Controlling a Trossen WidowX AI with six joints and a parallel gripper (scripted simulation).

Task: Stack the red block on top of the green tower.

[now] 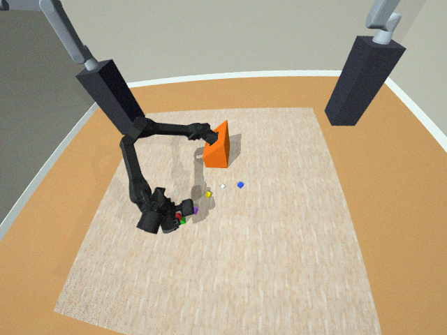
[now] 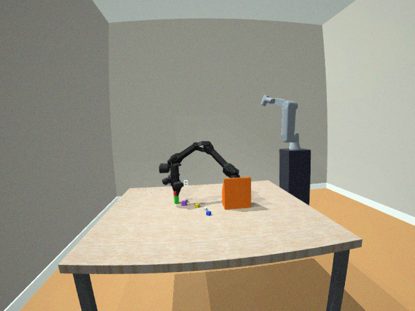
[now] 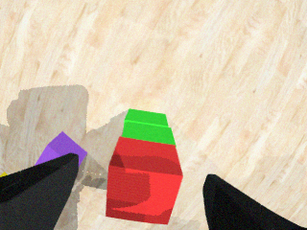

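Right now the red block is 1 cm above my gripper tip. Also, from my gripper tip: white block 18 cm to the left, 18 cm behind, 5 cm below; then yellow block 14 cm behind, 11 cm to the left, 5 cm below; then purple block 5 cm to the left, 5 cm below, 5 cm behind.
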